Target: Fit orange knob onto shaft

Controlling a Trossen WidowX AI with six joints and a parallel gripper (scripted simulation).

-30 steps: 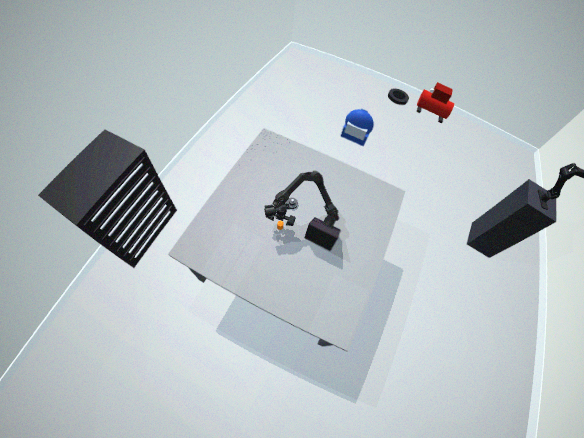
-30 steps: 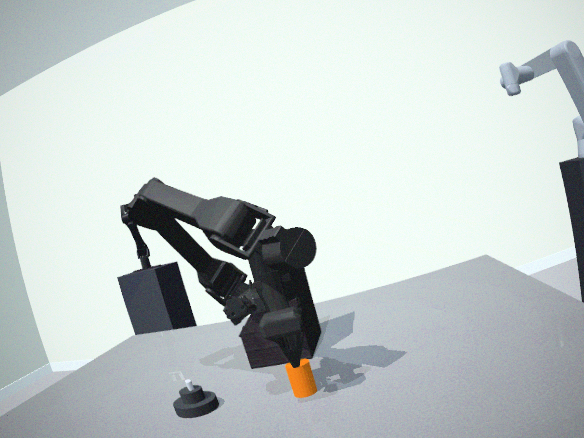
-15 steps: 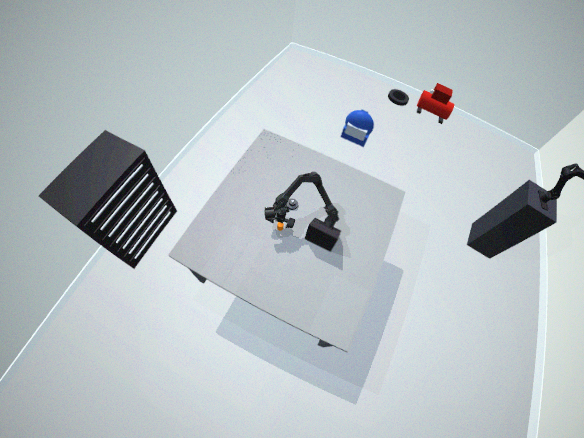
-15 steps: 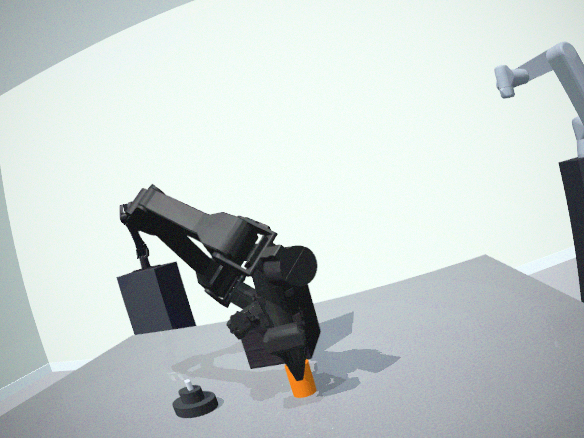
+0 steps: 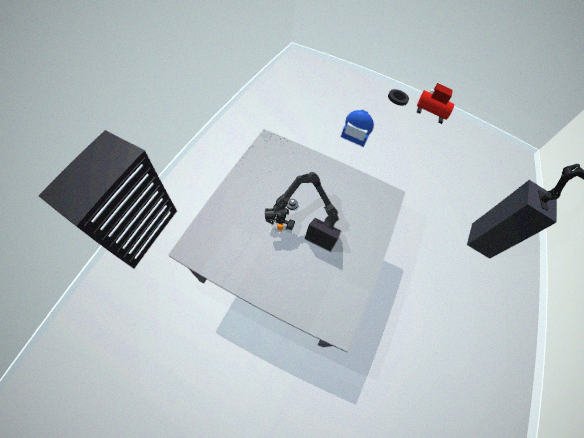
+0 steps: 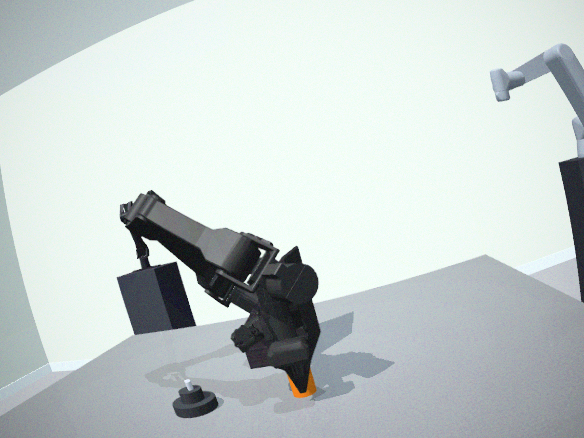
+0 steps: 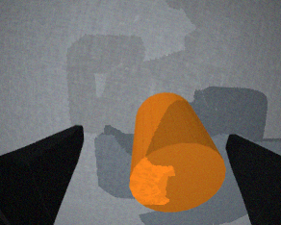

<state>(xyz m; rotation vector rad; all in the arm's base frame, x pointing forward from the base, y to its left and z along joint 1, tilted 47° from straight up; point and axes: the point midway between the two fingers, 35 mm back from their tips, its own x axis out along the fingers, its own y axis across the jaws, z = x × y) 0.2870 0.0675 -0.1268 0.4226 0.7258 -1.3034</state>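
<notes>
Now: the orange knob 1 cm behind my gripper tip and 2 cm above it. Round my gripper tip: dark round pedestal 2 cm ahead, 20 cm to the right, 1 cm above.
</notes>
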